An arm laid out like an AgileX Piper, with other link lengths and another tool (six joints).
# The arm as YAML. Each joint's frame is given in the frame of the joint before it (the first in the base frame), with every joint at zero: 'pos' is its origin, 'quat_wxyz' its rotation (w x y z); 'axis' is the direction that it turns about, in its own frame. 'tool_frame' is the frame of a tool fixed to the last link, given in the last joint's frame.
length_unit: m
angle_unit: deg
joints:
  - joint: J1
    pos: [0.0, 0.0, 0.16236]
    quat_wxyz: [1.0, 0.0, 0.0, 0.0]
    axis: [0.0, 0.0, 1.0]
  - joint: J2
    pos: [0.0, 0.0, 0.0]
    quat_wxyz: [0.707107, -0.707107, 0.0, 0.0]
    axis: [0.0, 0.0, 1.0]
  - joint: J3
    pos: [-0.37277, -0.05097, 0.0]
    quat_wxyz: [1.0, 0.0, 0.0, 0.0]
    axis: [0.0, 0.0, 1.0]
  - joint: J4
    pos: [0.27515, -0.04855, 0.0]
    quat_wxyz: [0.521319, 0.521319, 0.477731, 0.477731]
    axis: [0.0, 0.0, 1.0]
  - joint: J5
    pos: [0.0, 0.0, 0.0]
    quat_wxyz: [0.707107, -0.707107, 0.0, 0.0]
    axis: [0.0, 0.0, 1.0]
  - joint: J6
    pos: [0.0, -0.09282, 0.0]
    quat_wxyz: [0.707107, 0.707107, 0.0, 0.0]
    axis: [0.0, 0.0, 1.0]
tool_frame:
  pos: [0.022, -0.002, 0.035]
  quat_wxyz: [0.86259, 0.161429, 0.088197, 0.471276]
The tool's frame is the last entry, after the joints.
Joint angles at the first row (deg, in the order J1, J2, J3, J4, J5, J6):
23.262, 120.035, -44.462, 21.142, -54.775, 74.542
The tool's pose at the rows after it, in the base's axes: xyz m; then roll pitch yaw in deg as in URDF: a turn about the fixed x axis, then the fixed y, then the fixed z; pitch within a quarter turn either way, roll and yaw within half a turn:
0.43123, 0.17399, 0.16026, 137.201, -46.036, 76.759
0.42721, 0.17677, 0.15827, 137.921, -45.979, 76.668
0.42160, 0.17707, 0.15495, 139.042, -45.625, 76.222
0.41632, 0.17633, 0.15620, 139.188, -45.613, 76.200
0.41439, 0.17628, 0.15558, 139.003, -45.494, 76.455
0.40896, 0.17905, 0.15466, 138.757, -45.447, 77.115
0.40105, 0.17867, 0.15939, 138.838, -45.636, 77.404
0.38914, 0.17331, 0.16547, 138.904, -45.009, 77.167
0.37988, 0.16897, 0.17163, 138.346, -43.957, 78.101
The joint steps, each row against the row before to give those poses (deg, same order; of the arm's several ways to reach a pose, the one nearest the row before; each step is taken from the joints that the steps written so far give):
0.744, 0.000, 0.573, -0.058, 0.288, 0.229
0.516, 0.000, 0.517, 0.000, -0.002, 0.287
0.287, -0.057, 0.973, -0.170, 0.000, 0.286
0.229, -0.573, 1.031, 0.056, -0.343, 0.172
0.114, -0.001, 0.403, -0.059, -0.459, 0.001
0.688, -0.057, 0.857, 0.060, -0.916, 0.170
0.401, -1.260, 1.432, -0.058, -0.171, 0.287
0.231, -2.005, 2.408, 0.632, -0.174, -0.630
-0.002, -1.834, 1.834, -0.175, -0.001, -1.145

